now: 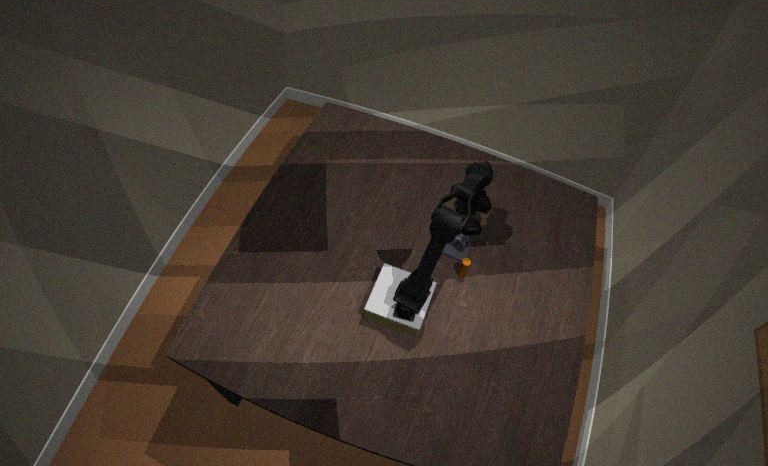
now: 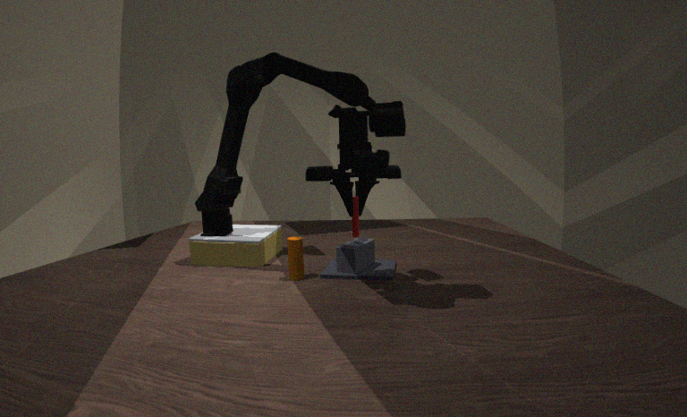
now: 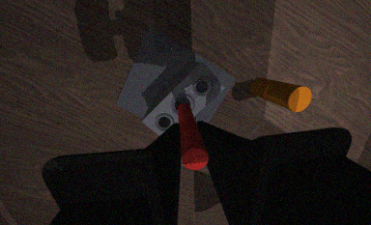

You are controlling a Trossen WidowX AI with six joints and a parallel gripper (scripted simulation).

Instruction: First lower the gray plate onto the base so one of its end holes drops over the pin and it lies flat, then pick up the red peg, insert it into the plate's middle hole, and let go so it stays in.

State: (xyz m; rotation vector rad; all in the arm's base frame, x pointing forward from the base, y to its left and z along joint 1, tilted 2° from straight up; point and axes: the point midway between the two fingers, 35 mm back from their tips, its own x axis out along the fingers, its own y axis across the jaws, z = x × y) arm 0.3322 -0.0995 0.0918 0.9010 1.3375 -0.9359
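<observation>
The gray plate lies 70 mm below my gripper tip. Also, from my gripper tip: red peg right at my gripper tip; then orange cylinder 120 mm behind, 70 mm below, 50 mm to the right; then dark base 100 mm below, 10 mm to the left, 10 mm ahead.
</observation>
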